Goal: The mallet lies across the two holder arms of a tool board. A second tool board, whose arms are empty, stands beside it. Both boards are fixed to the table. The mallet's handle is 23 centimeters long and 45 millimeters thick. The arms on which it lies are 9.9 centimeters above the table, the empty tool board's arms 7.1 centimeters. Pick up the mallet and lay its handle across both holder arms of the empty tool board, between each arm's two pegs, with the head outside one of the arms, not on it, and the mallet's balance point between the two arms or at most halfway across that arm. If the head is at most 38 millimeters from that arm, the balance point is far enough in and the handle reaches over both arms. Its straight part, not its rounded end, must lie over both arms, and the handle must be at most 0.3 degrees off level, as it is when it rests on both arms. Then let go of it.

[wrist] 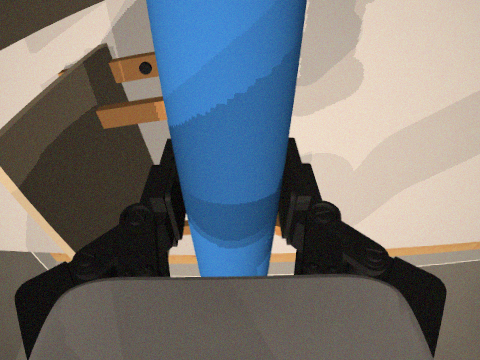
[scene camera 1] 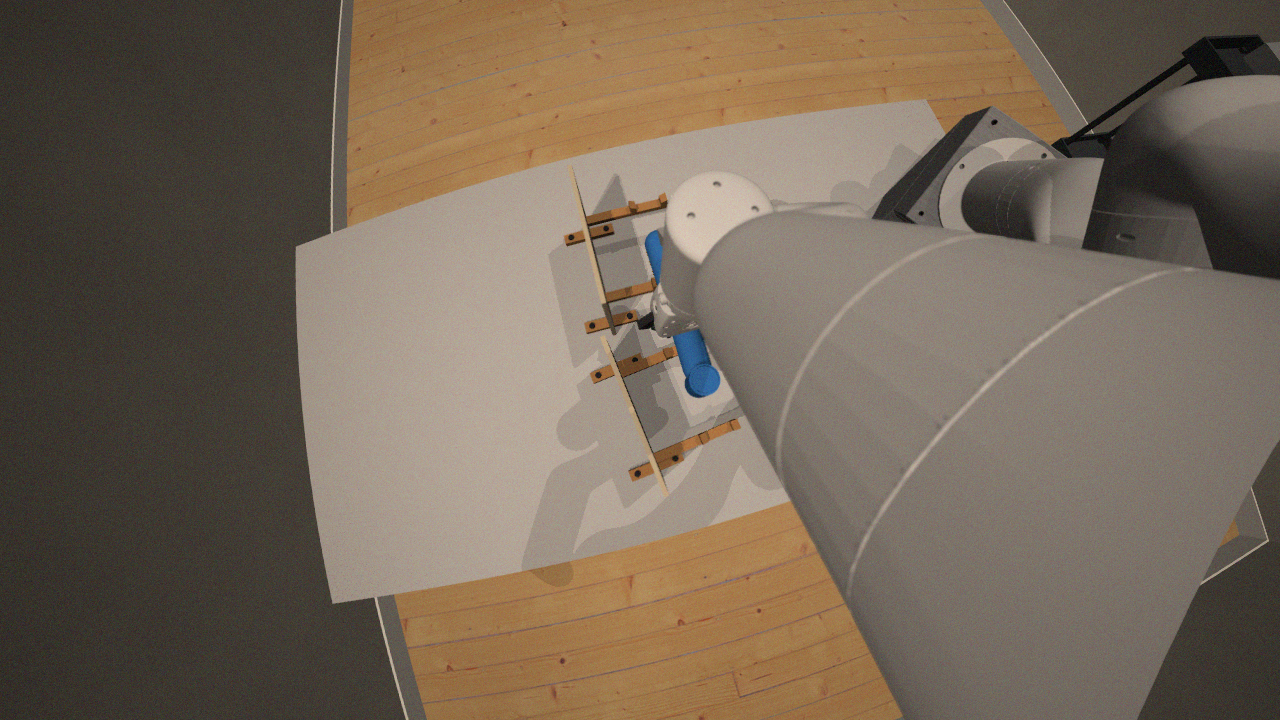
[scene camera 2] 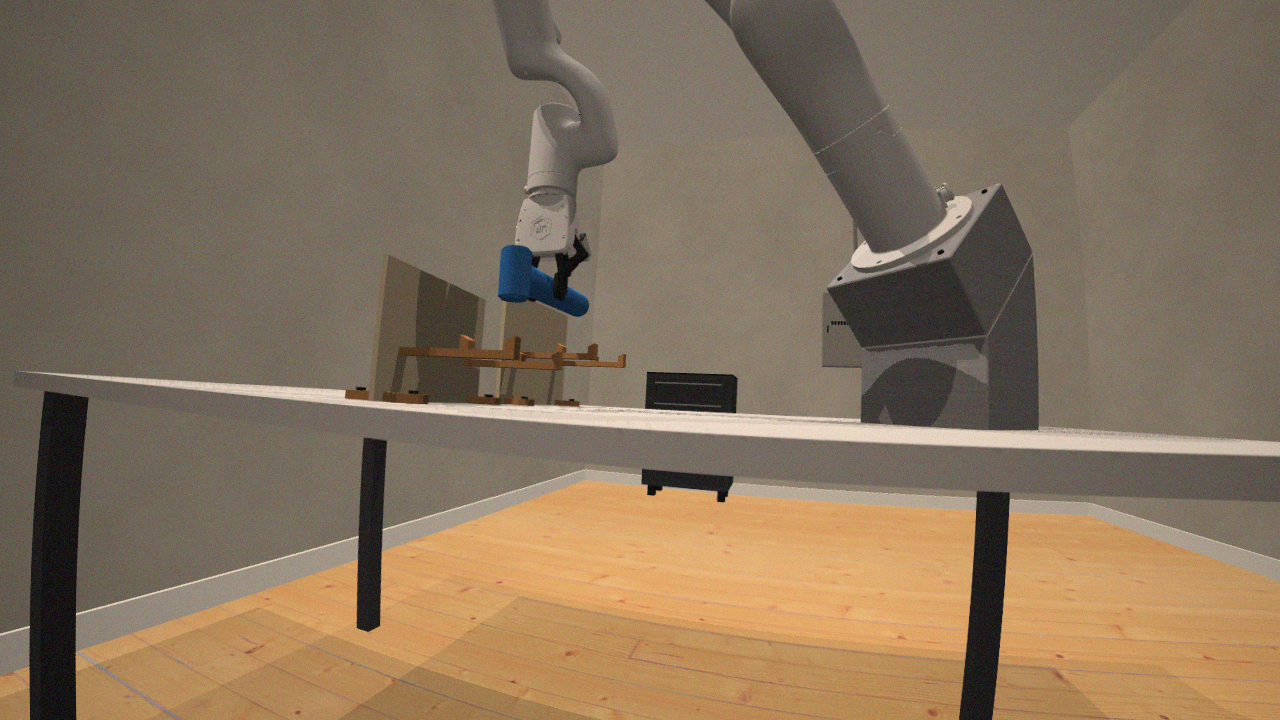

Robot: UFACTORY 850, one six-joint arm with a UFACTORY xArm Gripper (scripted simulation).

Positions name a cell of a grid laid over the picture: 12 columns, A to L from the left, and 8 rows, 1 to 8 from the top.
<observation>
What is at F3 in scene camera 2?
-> My gripper.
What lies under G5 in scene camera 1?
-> A blue mallet.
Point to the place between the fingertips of my gripper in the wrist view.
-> F4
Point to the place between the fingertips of my gripper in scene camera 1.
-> At G4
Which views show the blue mallet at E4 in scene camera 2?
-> The wrist view, scene camera 1 and scene camera 2: all of them.
</observation>
